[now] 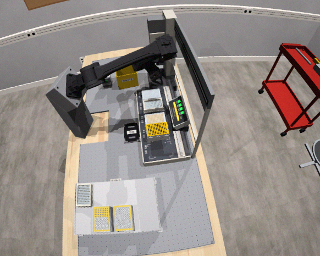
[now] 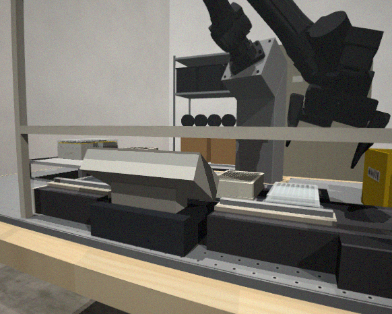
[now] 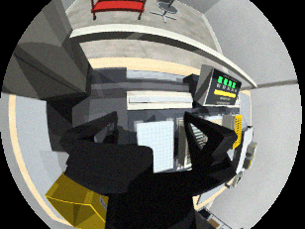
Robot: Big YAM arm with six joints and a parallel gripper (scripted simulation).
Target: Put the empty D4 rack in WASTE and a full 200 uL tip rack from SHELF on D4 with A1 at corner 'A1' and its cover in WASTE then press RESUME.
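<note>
My hand is 670 mm past the clear cover, 580 mm to the left of it and 20 mm above it. Round my hand: reservoir: 140 mm behind, 90 mm to the right, 80 mm below; clear plate: 90 mm below, 90 mm behind; frame bar: 230 mm to the right, 30 mm above.
</note>
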